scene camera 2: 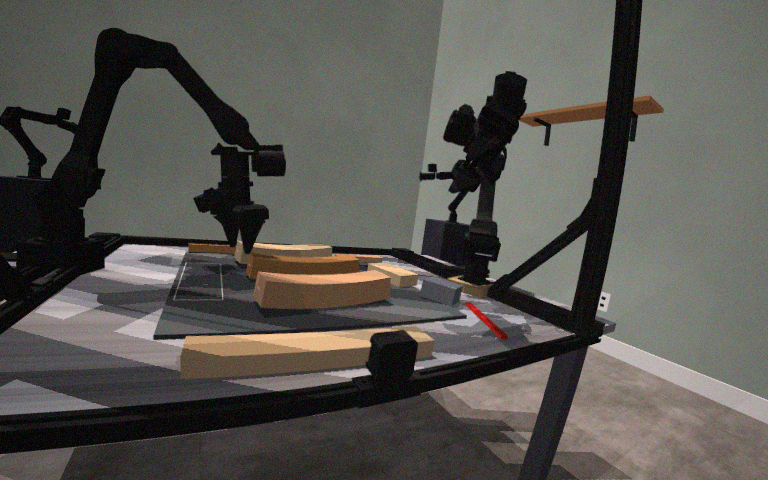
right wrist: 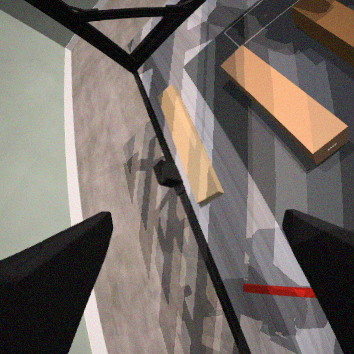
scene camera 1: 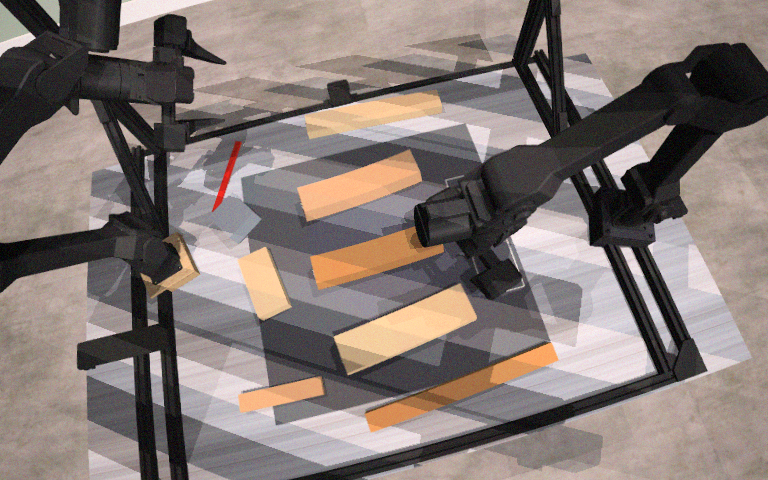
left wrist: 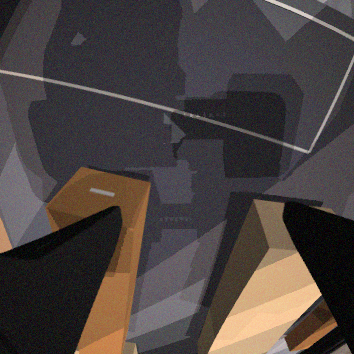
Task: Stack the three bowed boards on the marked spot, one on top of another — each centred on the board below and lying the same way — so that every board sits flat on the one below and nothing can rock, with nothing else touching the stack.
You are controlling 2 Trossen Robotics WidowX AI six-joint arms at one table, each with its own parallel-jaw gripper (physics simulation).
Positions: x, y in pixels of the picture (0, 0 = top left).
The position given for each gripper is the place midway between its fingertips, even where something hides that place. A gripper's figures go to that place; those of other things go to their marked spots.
Labels:
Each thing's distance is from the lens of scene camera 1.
left gripper (scene camera 1: 458, 259): 71 cm
right gripper (scene camera 1: 224, 92): 70 cm

